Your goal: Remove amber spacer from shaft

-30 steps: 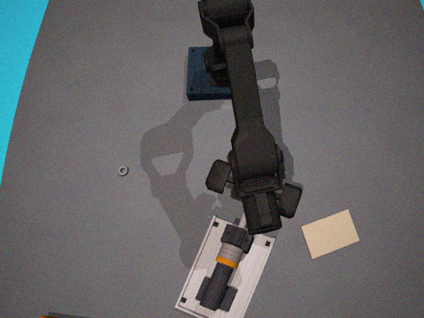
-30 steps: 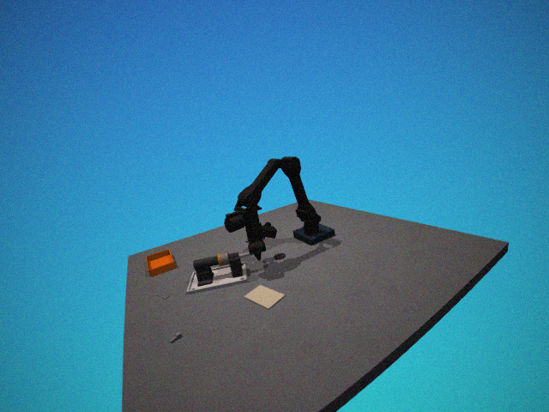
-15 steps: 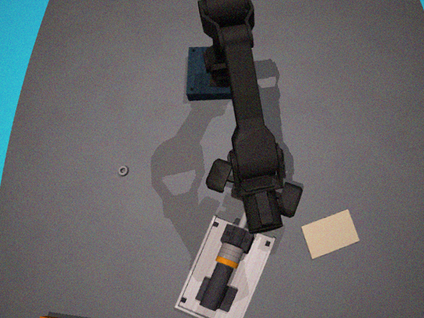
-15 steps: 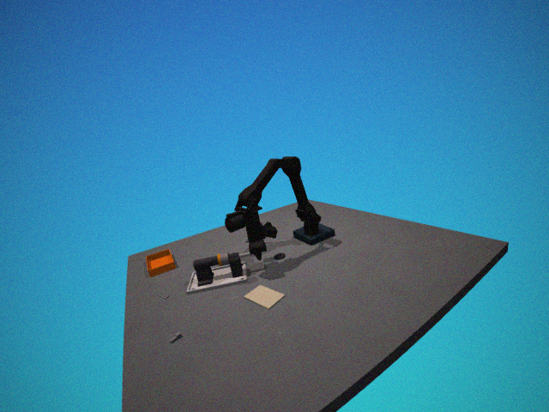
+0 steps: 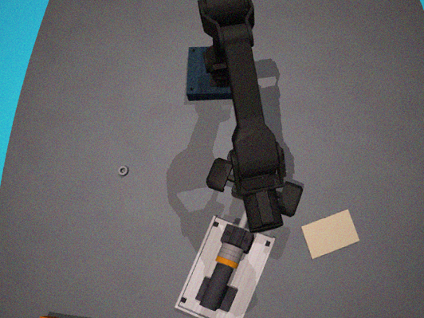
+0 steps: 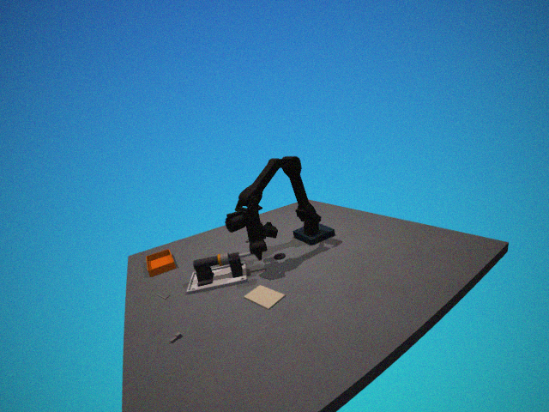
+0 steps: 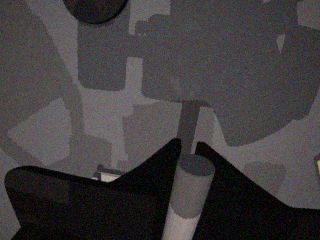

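Right now the shaft is 8 cm ahead of my gripper tip, 3 cm to the right of it and 3 cm above it. Round my gripper tip: pad: 18 cm to the left, 8 cm ahead, 4 cm below; then grey spacer: 13 cm ahead, 5 cm to the right, 3 cm above; then amber spacer: 15 cm ahead, 5 cm to the right, 3 cm above.
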